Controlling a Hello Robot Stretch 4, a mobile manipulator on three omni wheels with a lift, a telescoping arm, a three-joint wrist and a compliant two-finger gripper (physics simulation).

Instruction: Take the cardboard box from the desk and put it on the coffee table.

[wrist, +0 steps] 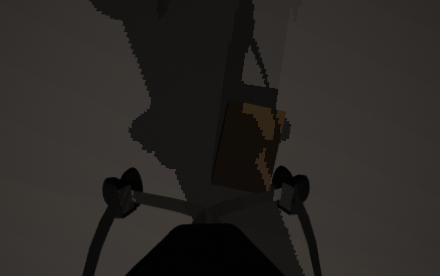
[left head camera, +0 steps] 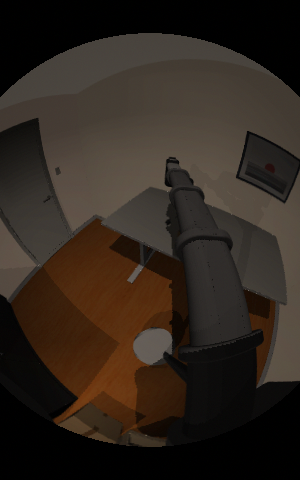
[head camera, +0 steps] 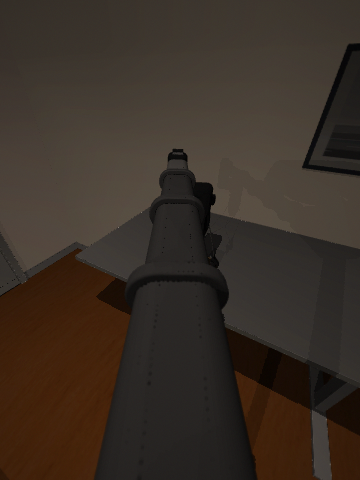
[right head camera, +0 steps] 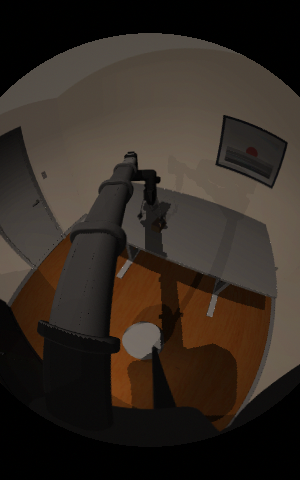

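Where they show: gripper, fingertip midpoint: [wrist: 208,182] [left head camera: 177,227] [right head camera: 150,221]; robot's base at its link origin: [left head camera: 153,345] [right head camera: 143,339].
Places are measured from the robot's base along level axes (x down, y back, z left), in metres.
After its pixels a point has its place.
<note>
The cardboard box [wrist: 247,150] @[x -0.972, y -0.720, z -0.135 m] [right head camera: 156,226] @[x -0.968, y -0.679, z -0.124 m] is small and brown and lies on the pale grey desk [head camera: 285,270] @[x -0.922, y -0.741, z -0.500 m] [left head camera: 135,215] @[x -0.922, y -0.908, z 0.210 m] [right head camera: 200,212] @[x -0.923, y -0.892, z -0.496 m] [wrist: 370,150] @[x -0.922, y -0.660, z -0.285 m], mostly in the arm's shadow. My gripper [wrist: 208,182] @[x -0.990, y -0.706, z -0.087 m] [right head camera: 151,219] @[x -0.990, y -0.706, z -0.087 m] is open and empty, above the desk. In the wrist view the box is ahead of the fingertips, right of the centre line, and its near right corner is close to the right fingertip. The exact height of the fingers over the box is hard to tell. I cannot make out a coffee table for certain in these views.
The wall stands behind the desk, with a framed picture [head camera: 337,120] @[x -1.490, y -1.070, z -0.681 m] [left head camera: 267,167] @[x -1.494, y -0.984, z -0.844 m] [right head camera: 251,152] @[x -1.493, y -0.973, z -0.862 m] on it. A door [left head camera: 30,190] @[x -1.129, y -1.250, z 1.692 m] [right head camera: 22,195] @[x -1.113, y -1.292, z 1.668 m] is at the left. A pale round disc [left head camera: 151,346] @[x -0.187, y 0.002, z 0.027 m] [right head camera: 141,340] @[x -0.187, y -0.001, z 0.012 m] is low over the floor. A tan object [left head camera: 90,425] shows at the bottom left.
</note>
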